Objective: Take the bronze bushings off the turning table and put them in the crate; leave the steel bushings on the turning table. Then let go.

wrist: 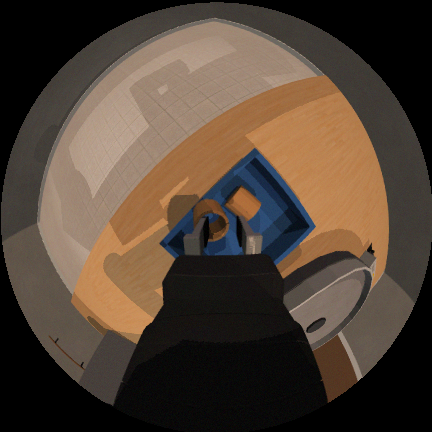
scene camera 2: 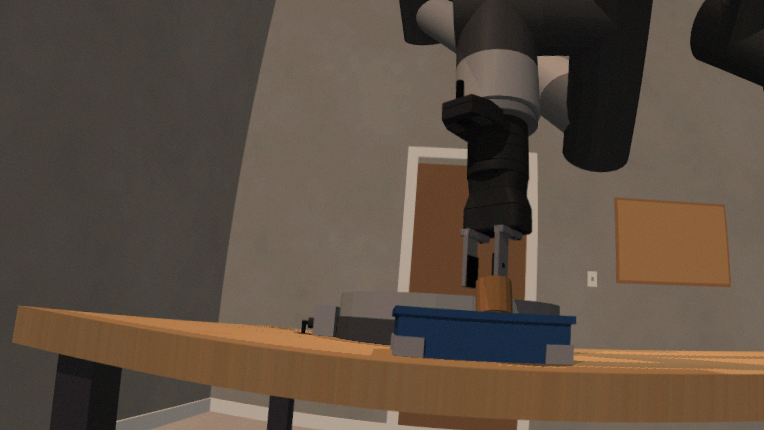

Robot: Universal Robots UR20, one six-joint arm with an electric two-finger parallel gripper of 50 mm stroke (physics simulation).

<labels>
my gripper: wrist; scene camera 2
same spot on my gripper: [scene camera 2: 471, 238] = [wrist: 244, 235]
</labels>
